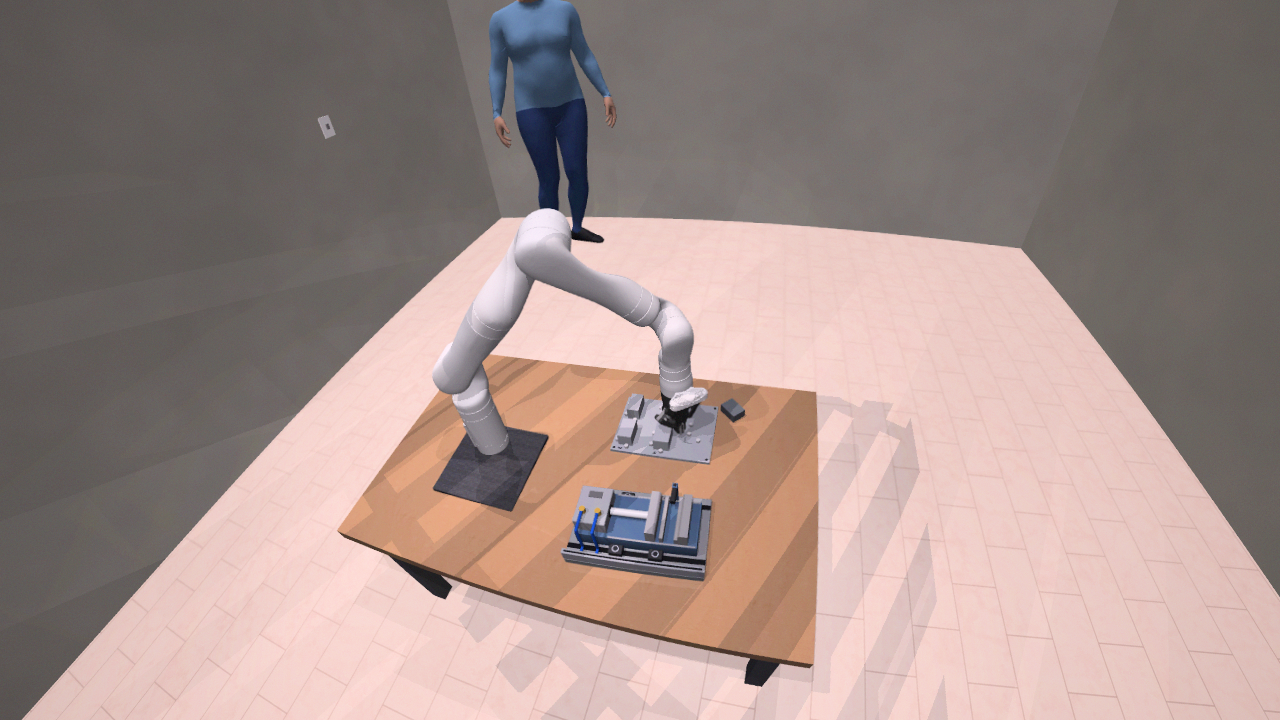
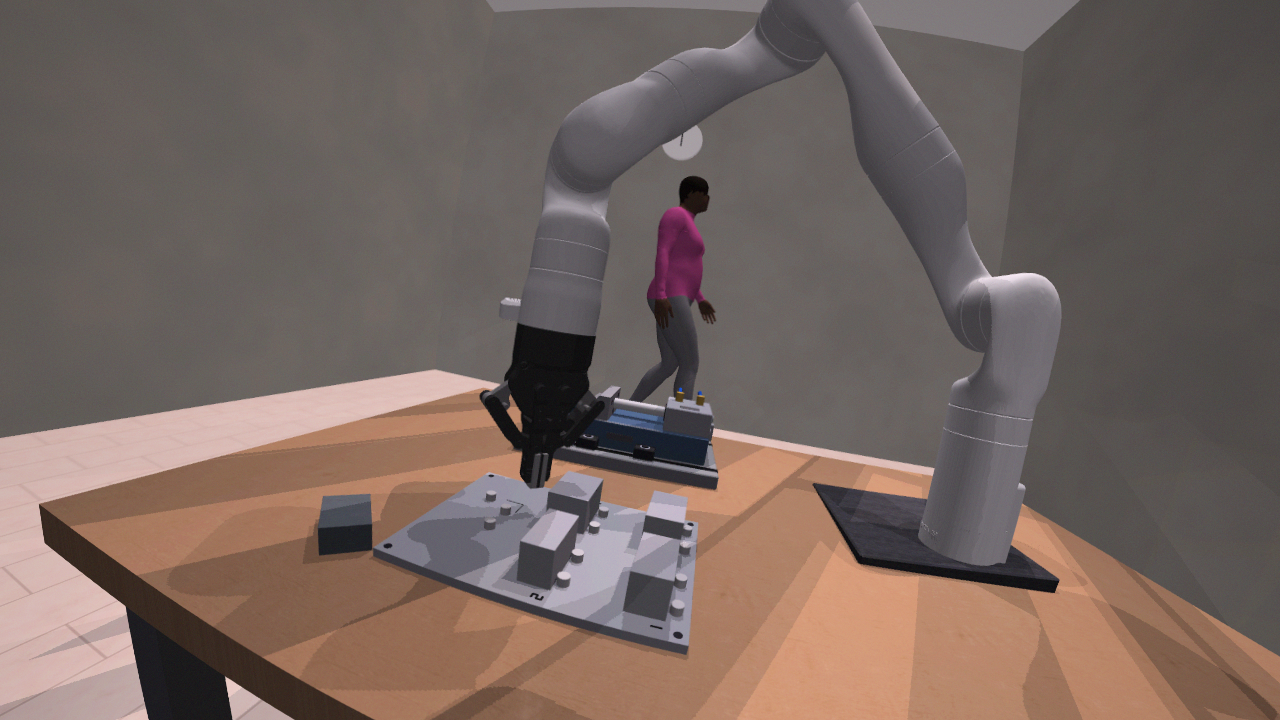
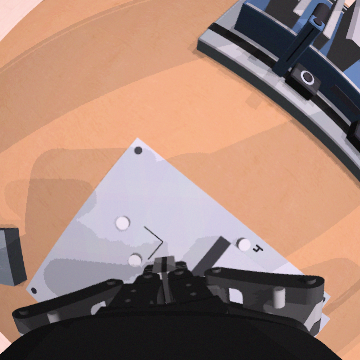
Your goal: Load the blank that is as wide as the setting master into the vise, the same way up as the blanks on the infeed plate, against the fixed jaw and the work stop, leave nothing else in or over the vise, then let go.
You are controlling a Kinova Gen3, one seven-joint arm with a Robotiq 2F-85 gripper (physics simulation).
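Places are measured from the arm's base along level axes (x back, y right, z up), in centimetres.
Pixels of known places: gripper, fingertip midpoint: (image 1: 680,431) (image 2: 533,485) (image 3: 166,269); arm's base at its link origin: (image 1: 493,441) (image 2: 956,546).
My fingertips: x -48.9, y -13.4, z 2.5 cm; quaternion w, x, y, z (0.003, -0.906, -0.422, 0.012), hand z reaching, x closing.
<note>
Ahead of a thing's pixels: the offset from my fingertips to its top centre. "*": to the spot under its first point.
Light grey blanks stand on the infeed plate {dx +4.6, dy -3.0, dz -3.0 cm} (image 1: 689,454) (image 2: 429,537) (image 3: 115,190): one by mark 4 {* dx +3.7, dy +3.2, dz +0.6 cm} (image 1: 662,437) (image 2: 574,501) (image 3: 235,262), one by mark 2 {* dx +6.4, dy -10.4, dz +0.6 cm} (image 2: 547,548), one by mark 1 {* dx +14.4, dy -10.0, dz +0.1 cm} (image 2: 651,582), and another {dx +13.5, dy +2.1, dz +0.6 cm} (image 1: 627,432) (image 2: 665,514). My gripper (image 1: 677,429) (image 2: 535,479) (image 3: 166,269) is shut and empty, low over the plate beside the blank at mark 4. A dark grey block {dx -11.6, dy -12.4, dz -1.3 cm} (image 1: 732,410) (image 2: 345,523) (image 3: 11,257), possibly the setting master, lies off the plate. The vise {dx +2.3, dy +27.6, dz +6.1 cm} (image 1: 635,541) (image 2: 653,438) has a fixed jaw (image 1: 683,520) and a dark upright work stop {* dx -4.1, dy +21.4, dz +5.8 cm} (image 1: 674,493) (image 3: 302,45); no blank shows between its jaws.
Small round pins {* dx -1.4, dy -5.4, dz -2.2 cm} (image 2: 490,522) (image 3: 122,223) stand up from the plate around a corner mark. Blue hoses (image 1: 580,530) hang at the vise's left end. The robot's base stands on a black mat (image 1: 456,486) (image 2: 859,528). A person (image 1: 541,62) stands beyond the table.
</note>
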